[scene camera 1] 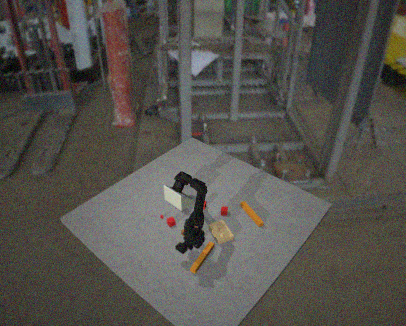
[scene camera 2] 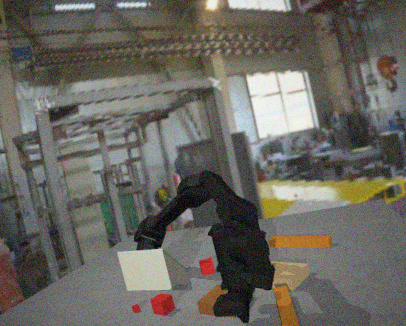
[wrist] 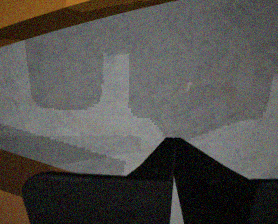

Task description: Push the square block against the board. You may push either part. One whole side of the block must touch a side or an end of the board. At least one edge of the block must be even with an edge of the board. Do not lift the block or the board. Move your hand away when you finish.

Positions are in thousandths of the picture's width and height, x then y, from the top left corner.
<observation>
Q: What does the gripper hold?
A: Nothing.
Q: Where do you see a tan block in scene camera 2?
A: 716,842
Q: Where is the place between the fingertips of the gripper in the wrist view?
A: At 621,650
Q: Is the gripper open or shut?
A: Shut.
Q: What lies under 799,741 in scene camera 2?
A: An orange board.
</observation>
